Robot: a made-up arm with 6 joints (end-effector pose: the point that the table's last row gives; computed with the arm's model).
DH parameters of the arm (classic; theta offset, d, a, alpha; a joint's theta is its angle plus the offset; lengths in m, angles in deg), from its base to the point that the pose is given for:
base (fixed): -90 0.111 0 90
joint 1: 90 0.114 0.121 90
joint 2: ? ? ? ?
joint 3: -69.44 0 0.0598 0
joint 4: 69.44 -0.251 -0.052 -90
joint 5: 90 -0.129 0.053 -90
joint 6: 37.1 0 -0.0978 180
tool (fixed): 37.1 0.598 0 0
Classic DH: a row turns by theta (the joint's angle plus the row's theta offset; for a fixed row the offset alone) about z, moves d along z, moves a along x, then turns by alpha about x.
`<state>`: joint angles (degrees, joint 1 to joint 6).
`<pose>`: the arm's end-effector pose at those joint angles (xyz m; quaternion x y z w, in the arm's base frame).
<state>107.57 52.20 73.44 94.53 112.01 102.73</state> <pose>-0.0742 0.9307 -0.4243 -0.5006 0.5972 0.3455 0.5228</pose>
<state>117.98 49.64 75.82 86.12 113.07 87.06</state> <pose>-0.0180 0.8318 -0.5300 -0.4087 0.7074 0.3757 0.4375</pose>
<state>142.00 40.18 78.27 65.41 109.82 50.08</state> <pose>0.2387 0.4996 -0.6903 -0.0510 0.8700 0.3600 0.3329</pose>
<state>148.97 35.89 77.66 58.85 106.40 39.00</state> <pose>0.3472 0.3618 -0.6938 0.0868 0.8686 0.3463 0.3436</pose>
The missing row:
joint 2: 0 -0.243 0.078 -90
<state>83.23 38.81 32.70 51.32 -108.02 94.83</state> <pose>-0.4959 0.0395 0.0375 -0.1679 -0.5964 0.6649 0.4172</pose>
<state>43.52 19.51 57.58 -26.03 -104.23 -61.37</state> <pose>-0.4240 0.0003 0.1636 -0.6727 -0.4384 0.5939 0.0510</pose>
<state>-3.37 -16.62 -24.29 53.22 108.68 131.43</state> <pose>0.5638 -0.0808 -0.1942 -0.8543 0.2097 -0.4735 0.0442</pose>
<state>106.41 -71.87 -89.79 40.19 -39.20 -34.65</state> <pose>0.0024 0.3584 0.1628 -0.5671 0.0470 -0.1809 0.8021</pose>
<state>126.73 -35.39 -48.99 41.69 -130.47 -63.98</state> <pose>-0.5140 -0.1494 0.1253 0.7126 0.0107 -0.6979 0.0715</pose>
